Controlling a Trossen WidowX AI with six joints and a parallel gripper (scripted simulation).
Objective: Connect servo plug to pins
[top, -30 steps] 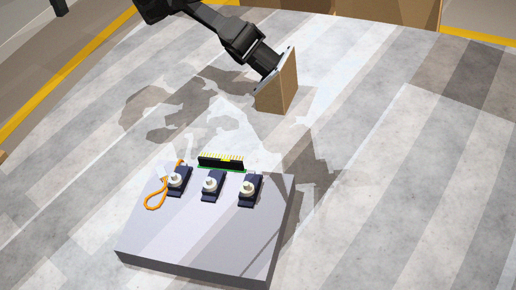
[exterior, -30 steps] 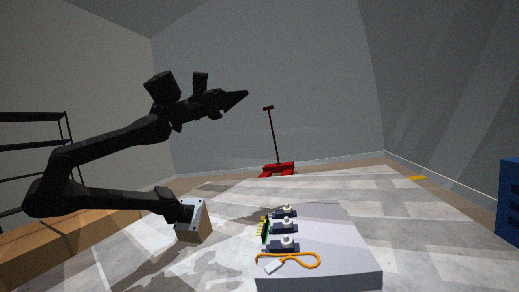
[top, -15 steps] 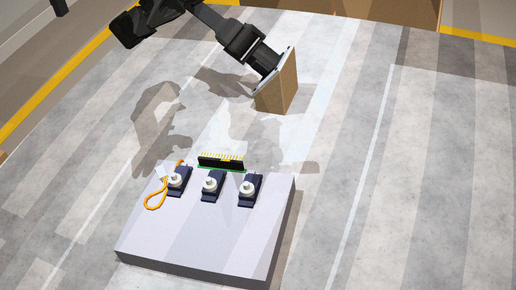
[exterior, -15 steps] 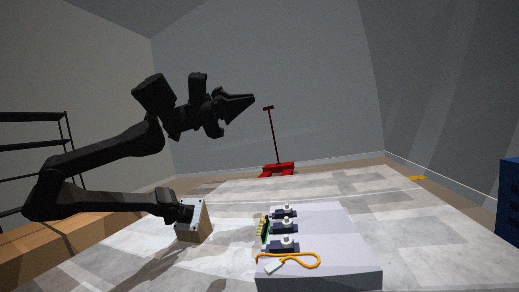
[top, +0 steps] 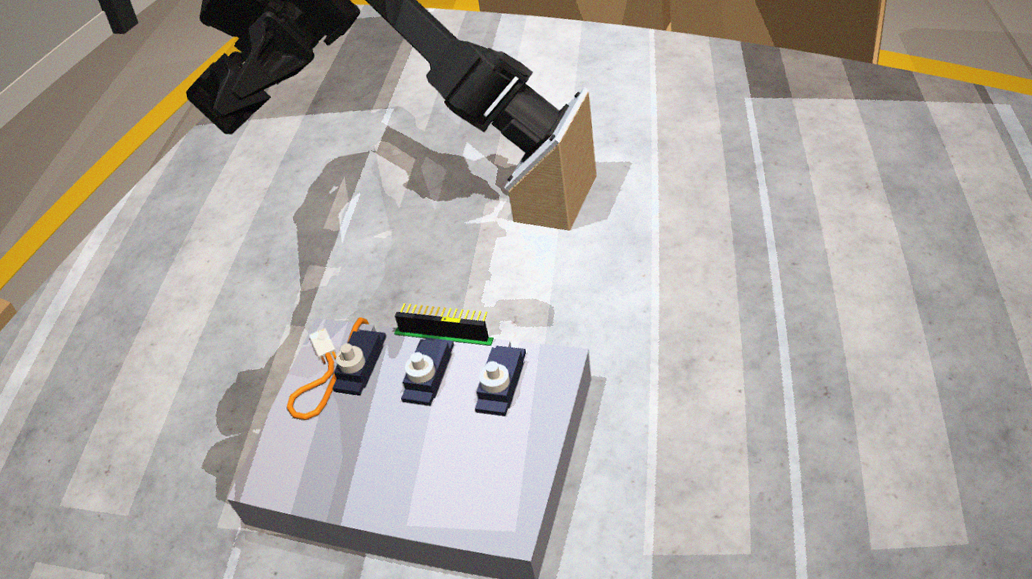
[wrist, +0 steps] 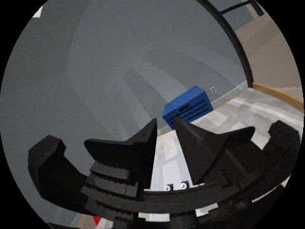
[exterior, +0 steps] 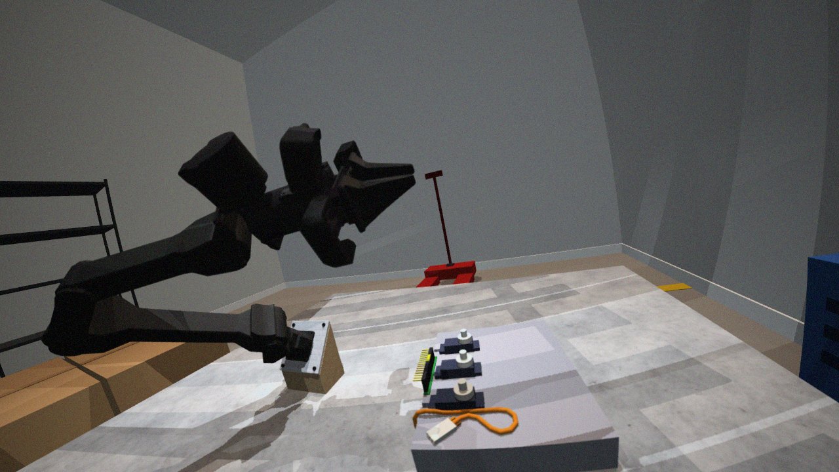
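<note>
Right now my gripper tip is 7 cm past the yellow band, 11 cm to the right of it and 30 cm above it. Round my gripper tip: grey holder block (8 cm ahead, 12 cm to the left, 35 cm below).
</note>
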